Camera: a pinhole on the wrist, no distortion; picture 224 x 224 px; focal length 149.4 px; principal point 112.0 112.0 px. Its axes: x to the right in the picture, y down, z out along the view. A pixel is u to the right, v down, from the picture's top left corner.
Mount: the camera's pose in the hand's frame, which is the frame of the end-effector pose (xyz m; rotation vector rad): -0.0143 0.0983 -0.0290 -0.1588 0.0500 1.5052
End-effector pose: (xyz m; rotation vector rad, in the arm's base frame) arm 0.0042 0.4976 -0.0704 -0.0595 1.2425 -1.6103
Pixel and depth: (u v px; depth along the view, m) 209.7 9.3 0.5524
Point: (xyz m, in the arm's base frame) 0.4825 -0.0486 -0.3914
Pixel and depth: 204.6 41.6 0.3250
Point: 0.3336 0.2460 -0.2515
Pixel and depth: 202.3 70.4 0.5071
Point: 0.5251 0.1589 -0.2609
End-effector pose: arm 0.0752 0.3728 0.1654 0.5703 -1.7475 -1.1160
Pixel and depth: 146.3 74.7 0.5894
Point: -0.4275 0.6735 0.4073
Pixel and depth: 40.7 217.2 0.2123
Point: -0.0041 0.6096 0.0866
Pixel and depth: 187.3 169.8 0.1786
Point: 0.0192 0.5995 0.2954
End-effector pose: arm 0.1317 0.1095 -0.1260 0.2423 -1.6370 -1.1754
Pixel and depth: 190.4 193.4 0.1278
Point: 0.1708 0.3065 -0.0319
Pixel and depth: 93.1 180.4 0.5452
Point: -0.1072 0.6514 -0.2020
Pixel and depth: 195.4 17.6 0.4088
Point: -0.1271 0.3444 0.3179
